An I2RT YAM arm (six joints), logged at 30 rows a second.
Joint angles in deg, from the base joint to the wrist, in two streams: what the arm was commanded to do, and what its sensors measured. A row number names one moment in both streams.
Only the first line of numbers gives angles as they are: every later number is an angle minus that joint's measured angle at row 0.
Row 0, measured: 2.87, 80.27, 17.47, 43.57, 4.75, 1.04
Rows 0 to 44, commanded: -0.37, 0.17, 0.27, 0.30, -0.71, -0.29; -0.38, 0.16, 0.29, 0.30, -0.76, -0.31; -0.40, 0.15, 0.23, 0.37, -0.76, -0.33; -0.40, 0.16, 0.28, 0.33, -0.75, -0.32; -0.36, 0.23, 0.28, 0.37, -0.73, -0.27; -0.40, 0.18, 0.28, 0.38, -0.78, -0.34; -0.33, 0.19, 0.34, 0.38, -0.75, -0.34; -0.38, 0.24, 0.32, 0.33, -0.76, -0.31; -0.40, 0.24, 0.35, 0.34, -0.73, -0.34; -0.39, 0.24, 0.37, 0.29, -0.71, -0.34; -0.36, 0.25, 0.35, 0.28, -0.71, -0.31; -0.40, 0.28, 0.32, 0.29, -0.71, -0.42; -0.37, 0.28, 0.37, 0.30, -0.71, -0.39; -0.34, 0.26, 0.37, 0.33, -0.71, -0.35; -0.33, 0.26, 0.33, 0.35, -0.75, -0.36; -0.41, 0.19, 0.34, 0.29, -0.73, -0.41; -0.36, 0.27, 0.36, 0.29, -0.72, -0.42; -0.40, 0.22, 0.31, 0.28, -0.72, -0.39; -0.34, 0.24, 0.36, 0.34, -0.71, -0.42; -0.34, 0.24, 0.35, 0.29, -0.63, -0.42; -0.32, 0.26, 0.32, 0.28, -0.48, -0.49; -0.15, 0.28, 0.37, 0.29, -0.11, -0.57; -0.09, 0.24, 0.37, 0.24, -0.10, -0.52; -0.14, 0.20, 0.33, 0.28, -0.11, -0.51; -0.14, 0.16, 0.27, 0.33, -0.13, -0.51; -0.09, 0.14, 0.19, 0.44, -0.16, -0.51; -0.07, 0.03, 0.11, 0.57, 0.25, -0.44; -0.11, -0.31, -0.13, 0.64, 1.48, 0.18; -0.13, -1.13, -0.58, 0.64, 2.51, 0.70; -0.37, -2.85, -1.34, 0.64, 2.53, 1.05; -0.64, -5.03, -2.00, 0.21, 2.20, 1.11; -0.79, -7.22, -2.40, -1.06, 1.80, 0.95; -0.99, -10.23, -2.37, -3.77, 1.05, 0.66; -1.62, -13.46, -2.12, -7.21, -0.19, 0.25; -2.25, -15.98, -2.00, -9.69, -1.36, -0.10; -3.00, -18.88, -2.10, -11.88, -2.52, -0.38; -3.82, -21.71, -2.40, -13.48, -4.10, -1.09; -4.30, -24.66, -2.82, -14.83, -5.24, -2.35; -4.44, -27.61, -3.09, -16.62, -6.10, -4.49; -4.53, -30.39, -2.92, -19.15, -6.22, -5.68; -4.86, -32.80, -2.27, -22.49, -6.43, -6.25; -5.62, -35.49, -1.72, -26.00, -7.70, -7.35; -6.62, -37.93, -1.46, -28.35, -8.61, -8.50; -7.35, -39.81, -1.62, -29.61, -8.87, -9.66; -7.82, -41.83, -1.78, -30.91, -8.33, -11.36
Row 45, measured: -6.42, -38.10, -2.47, -22.03, -6.18, -6.19
